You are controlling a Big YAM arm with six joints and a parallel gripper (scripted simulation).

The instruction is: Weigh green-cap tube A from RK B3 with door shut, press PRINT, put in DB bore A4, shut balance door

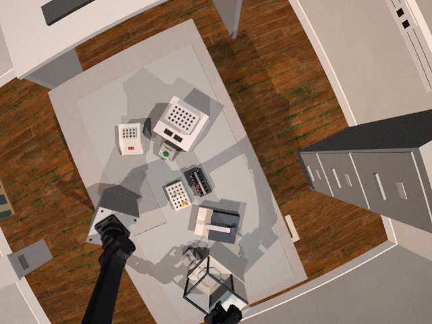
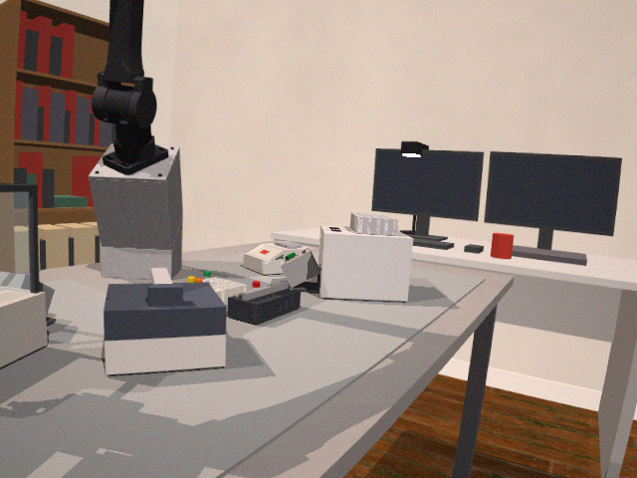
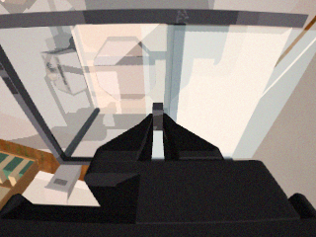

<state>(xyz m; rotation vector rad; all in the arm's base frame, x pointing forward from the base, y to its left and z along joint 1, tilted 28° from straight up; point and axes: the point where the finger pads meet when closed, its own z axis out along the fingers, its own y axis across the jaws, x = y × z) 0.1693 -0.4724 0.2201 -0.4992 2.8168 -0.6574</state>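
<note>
Right now my hand is 30 mm to the left of the tinted glass pane, 10 mm short of it and 10 mm above it. Also, from my hand: spectrophotometer 260 mm to the left, 160 mm below, 160 mm ahead; then white print key 200 mm to the left, 150 mm below, 60 mm behind; then pale pan 140 mm below, 60 mm to the left, 10 mm behind.
</note>
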